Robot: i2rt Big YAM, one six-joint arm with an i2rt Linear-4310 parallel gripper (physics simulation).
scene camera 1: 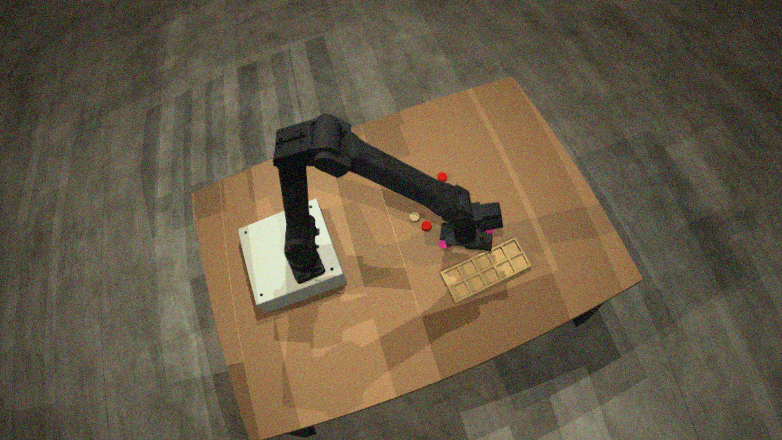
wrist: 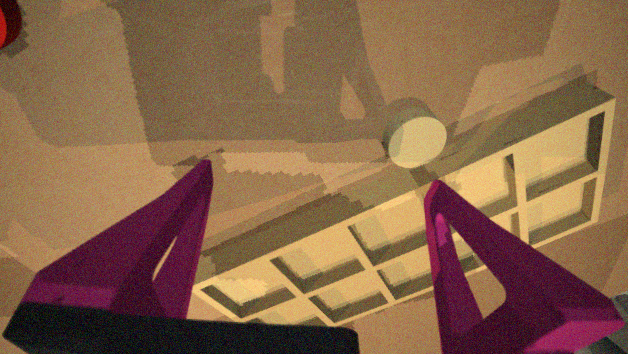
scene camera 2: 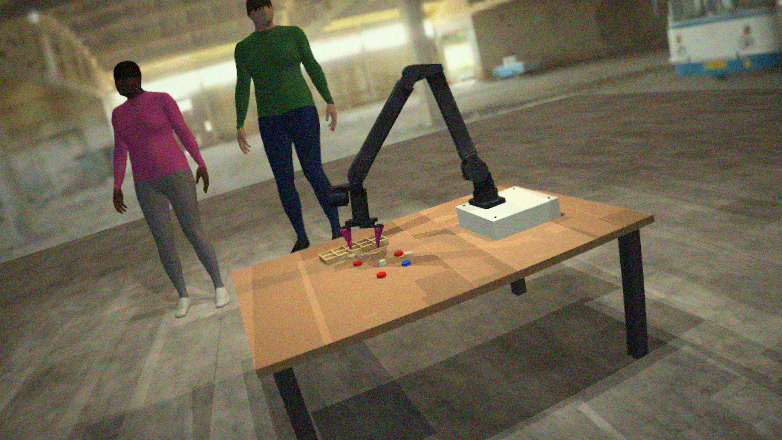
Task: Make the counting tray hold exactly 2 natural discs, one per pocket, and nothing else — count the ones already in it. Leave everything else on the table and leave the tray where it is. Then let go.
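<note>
The tan counting tray (scene camera 1: 493,284) (scene camera 2: 333,259) (wrist: 310,217) has two rows of pockets; I see no disc in the pockets that show. One natural disc (wrist: 417,142) is outside the tray, close against its long side, near my right fingertip in the wrist view. Another natural disc (scene camera 1: 414,217) (scene camera 2: 407,253) lies on the table beside a red disc (scene camera 1: 426,226) (scene camera 2: 398,252). My gripper (scene camera 1: 465,238) (scene camera 2: 364,247) (wrist: 324,180) is open and empty, with magenta fingers above the tray's near long side. The natural disc by the tray is not between the fingertips.
Another red disc (scene camera 1: 441,176) shows beside the forearm. In the second scene view, two more red discs (scene camera 2: 357,263) (scene camera 2: 381,274), a blue disc (scene camera 2: 405,263) and a small pale piece (scene camera 2: 382,262) lie near the tray. The white base box (scene camera 1: 273,262) (scene camera 2: 508,213) carries the arm.
</note>
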